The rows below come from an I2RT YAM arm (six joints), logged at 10 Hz.
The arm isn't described. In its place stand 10 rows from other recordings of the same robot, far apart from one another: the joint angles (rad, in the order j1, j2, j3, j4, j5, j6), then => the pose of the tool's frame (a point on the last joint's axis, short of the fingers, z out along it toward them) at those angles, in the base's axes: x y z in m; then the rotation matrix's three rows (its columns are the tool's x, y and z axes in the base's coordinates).
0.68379, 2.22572, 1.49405, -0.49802, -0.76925, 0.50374 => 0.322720 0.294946 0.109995; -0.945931 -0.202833 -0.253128; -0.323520 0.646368 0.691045; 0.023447 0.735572 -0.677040
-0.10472, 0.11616, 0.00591, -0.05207, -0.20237, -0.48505 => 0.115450 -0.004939 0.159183; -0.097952 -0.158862 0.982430; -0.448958 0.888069 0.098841; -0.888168 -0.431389 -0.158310
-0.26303, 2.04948, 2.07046, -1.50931, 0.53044, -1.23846 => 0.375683 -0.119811 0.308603; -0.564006 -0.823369 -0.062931; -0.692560 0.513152 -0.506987; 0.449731 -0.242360 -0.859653
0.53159, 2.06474, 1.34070, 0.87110, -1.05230, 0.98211 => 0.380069 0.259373 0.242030; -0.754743 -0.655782 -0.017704; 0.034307 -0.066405 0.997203; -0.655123 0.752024 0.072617
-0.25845, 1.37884, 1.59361, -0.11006, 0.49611, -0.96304 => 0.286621 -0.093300 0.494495; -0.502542 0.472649 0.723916; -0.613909 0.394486 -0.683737; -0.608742 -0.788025 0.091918
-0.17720, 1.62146, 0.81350, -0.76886, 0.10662, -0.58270 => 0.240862 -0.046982 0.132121; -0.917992 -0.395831 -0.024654; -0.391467 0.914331 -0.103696; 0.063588 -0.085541 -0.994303
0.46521, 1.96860, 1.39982, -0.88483, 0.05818, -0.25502 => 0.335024 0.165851 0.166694; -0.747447 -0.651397 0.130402; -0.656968 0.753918 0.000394; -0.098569 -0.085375 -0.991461
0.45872, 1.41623, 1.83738, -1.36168, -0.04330, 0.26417 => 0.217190 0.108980 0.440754; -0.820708 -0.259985 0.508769; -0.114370 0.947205 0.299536; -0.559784 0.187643 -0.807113
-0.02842, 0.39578, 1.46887, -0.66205, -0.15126, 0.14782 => -0.059074 0.007046 0.502830; 0.378847 -0.167611 0.910155; 0.134890 0.982961 0.124871; -0.915576 0.075463 0.395001
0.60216, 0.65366, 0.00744, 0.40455, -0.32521, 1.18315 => 0.114497 0.092498 0.148626; -0.808154 -0.116936 0.577246; 0.509052 0.354272 0.784447; -0.296233 0.927802 -0.226780
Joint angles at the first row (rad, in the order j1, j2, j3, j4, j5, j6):
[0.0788 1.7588 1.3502 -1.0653 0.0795 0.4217]
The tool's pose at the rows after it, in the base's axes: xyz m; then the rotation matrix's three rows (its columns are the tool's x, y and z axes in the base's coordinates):
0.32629 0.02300 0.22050; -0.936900 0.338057 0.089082; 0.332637 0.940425 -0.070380; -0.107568 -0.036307 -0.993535
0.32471 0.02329 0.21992; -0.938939 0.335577 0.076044; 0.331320 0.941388 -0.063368; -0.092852 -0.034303 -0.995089
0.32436 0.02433 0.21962; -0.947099 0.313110 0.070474; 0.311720 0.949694 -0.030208; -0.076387 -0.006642 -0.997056
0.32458 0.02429 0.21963; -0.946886 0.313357 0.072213; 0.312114 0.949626 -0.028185; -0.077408 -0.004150 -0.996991
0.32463 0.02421 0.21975; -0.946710 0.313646 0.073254; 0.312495 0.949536 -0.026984; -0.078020 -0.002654 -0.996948
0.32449 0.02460 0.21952; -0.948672 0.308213 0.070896; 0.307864 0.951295 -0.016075; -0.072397 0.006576 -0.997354
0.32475 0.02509 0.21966; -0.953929 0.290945 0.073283; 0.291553 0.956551 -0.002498; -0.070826 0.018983 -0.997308
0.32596 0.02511 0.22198; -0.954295 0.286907 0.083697; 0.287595 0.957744 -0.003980; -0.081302 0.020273 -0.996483
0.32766 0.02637 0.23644; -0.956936 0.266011 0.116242; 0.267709 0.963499 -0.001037; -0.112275 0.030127 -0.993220
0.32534 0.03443 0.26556; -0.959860 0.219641 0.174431; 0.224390 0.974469 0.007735; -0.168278 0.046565 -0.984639
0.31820 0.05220 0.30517; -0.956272 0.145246 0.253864; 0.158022 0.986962 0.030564; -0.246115 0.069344 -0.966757
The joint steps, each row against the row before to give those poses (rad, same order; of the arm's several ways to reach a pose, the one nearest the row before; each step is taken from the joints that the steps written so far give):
[0.0000 0.0004 -0.0034 -0.0095 -0.0023 -0.0030]
[0.0004 -0.0004 -0.0023 -0.0107 -0.0080 -0.0012]
[-0.0004 0.0004 -0.0004 -0.0023 -0.0335 -0.0217]
[-0.0004 0.0000 0.0000 0.0019 -0.0019 0.0000]
[-0.0004 -0.0004 0.0000 0.0008 -0.0012 0.0000]
[0.0000 0.0004 -0.0004 -0.0008 -0.0110 -0.0050]
[0.0000 -0.0004 0.0001 0.0031 -0.0134 -0.0172]
[0.0000 -0.0011 0.0076 0.0015 0.0023 -0.0041]
[0.0034 -0.0142 0.0397 -0.0210 0.0000 -0.0176]
[0.0252 -0.0366 0.0694 -0.0469 0.0004 -0.0206]
[0.0572 -0.0427 0.1019 -0.0614 0.0004 -0.0141]

